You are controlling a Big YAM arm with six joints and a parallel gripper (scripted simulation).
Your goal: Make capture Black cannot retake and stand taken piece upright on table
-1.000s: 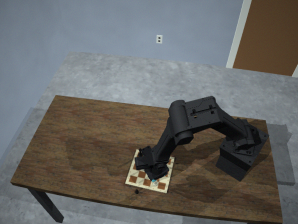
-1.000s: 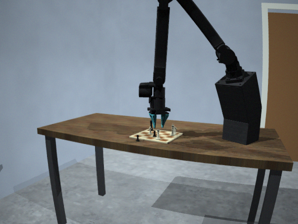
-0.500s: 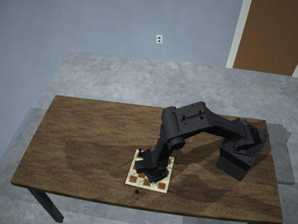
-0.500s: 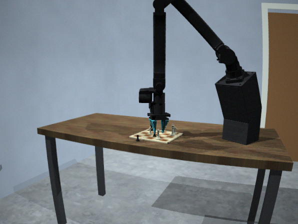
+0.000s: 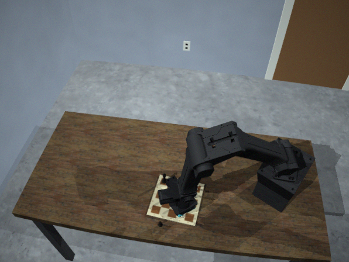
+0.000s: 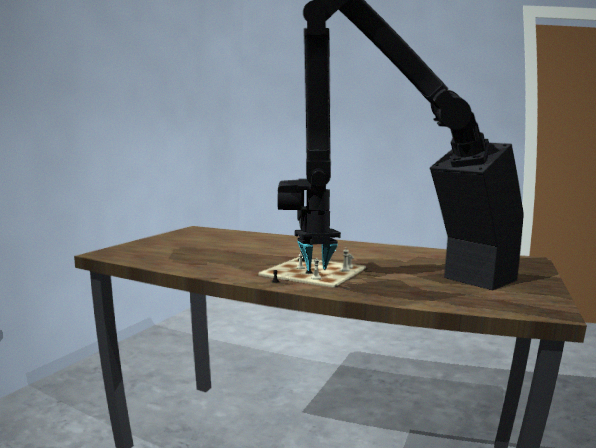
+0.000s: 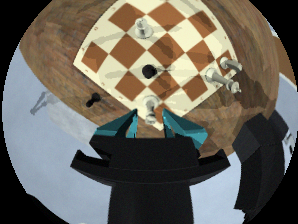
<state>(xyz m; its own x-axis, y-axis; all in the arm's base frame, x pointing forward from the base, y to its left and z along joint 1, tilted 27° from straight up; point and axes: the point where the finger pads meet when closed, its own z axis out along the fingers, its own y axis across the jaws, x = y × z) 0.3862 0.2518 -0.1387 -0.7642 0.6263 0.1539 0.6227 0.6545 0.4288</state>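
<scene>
Right now my hand is 5 cm short of the chessboard, 7 cm to the left of it and 3 cm above it. Also, from my hand: tall black piece: 14 cm ahead, 14 cm to the right; tall white piece: 2 cm behind, 12 cm to the right.
</scene>
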